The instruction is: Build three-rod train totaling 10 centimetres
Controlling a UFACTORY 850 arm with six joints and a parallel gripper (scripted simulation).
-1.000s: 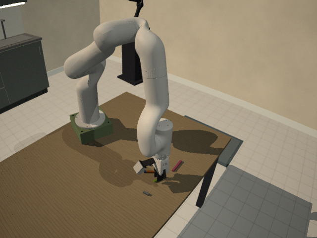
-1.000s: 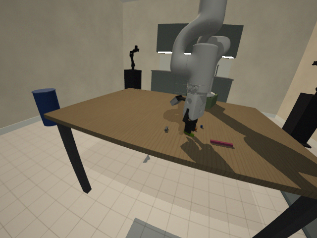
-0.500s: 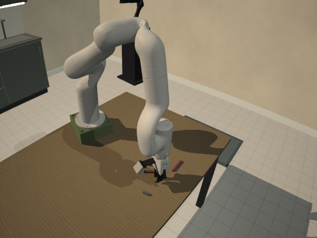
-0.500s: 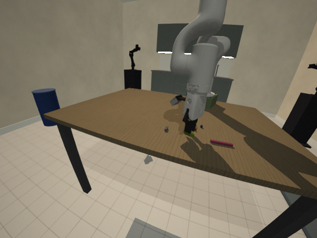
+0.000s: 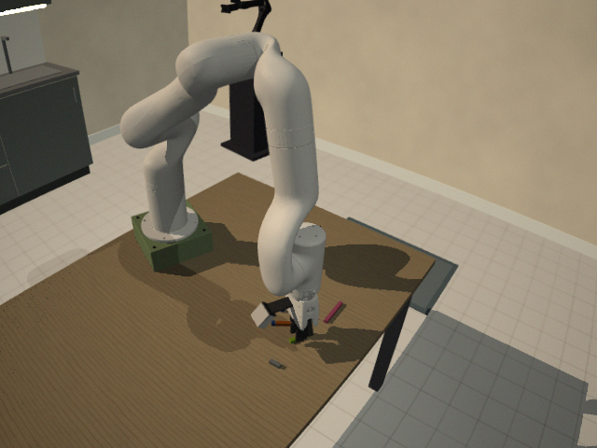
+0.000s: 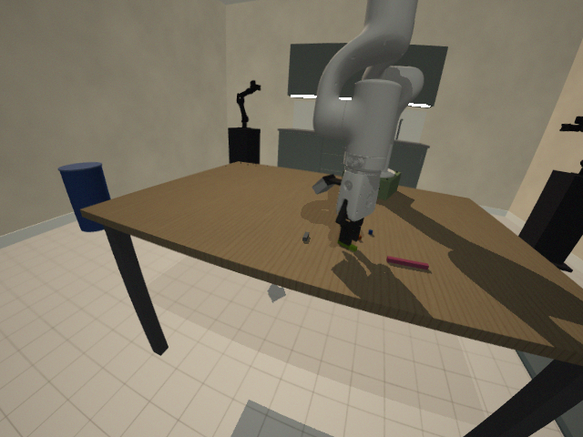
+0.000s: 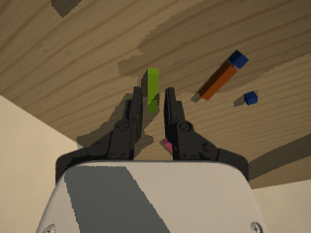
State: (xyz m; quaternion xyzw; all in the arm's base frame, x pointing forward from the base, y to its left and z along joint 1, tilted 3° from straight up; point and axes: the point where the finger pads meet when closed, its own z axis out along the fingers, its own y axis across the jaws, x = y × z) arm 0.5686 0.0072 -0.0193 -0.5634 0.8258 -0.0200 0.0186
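The lime rod is 30 mm below my hand. Also, from my hand: pink rod (10 mm ahead, 140 mm to the left, 30 mm below); then grey rod (20 mm ahead, 100 mm to the right, 30 mm below); then orange rod (60 mm behind, 10 mm to the left, 30 mm below).
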